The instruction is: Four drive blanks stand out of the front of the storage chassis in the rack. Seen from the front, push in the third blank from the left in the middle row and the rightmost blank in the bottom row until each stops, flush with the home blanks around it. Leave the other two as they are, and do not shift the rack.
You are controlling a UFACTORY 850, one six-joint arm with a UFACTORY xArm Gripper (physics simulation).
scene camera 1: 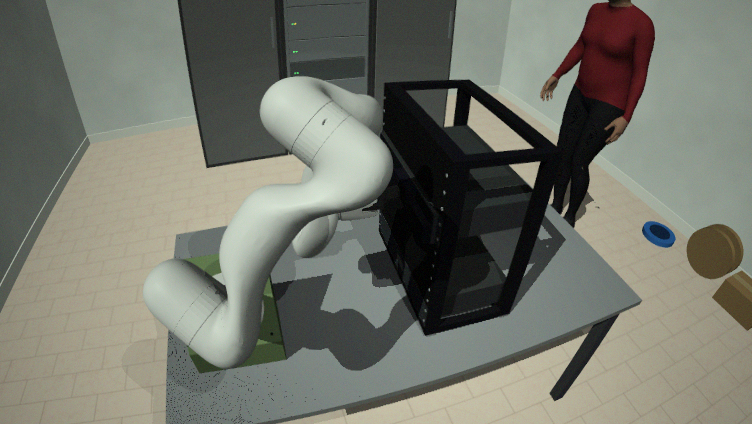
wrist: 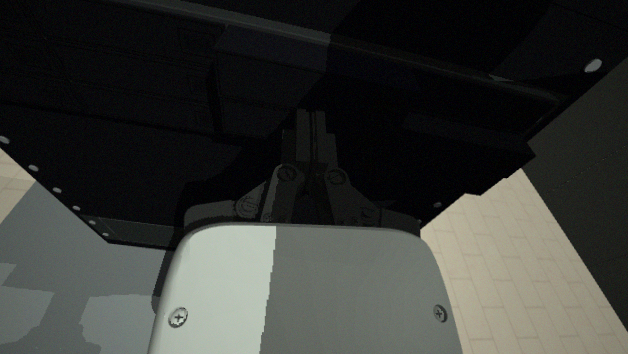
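Note:
The black rack (scene camera 1: 528, 231) stands on the table, with the dark storage chassis (scene camera 1: 405, 226) (wrist: 115, 85) in it. In the wrist view, one drive blank (wrist: 267, 75) stands out of the chassis front, just above and left of the fingertips. Another dark protruding shape (wrist: 470, 135), which looks like a blank, shows to the right. Deep shadow hides the rows' divisions and the other blanks. My gripper (scene camera 1: 371, 207) (wrist: 307, 127) is shut and empty, its tips pointing at the chassis front close to the near blank. Whether they touch it I cannot tell.
The grey table (scene camera 1: 589, 279) carries the rack and the green base plate (scene camera 1: 273, 350) of the arm. The arm (scene camera 1: 337, 152) bends over the table in front of the rack. A person (scene camera 1: 613, 52) in red stands behind the rack at the right. Cabinets (scene camera 1: 236, 79) stand at the back.

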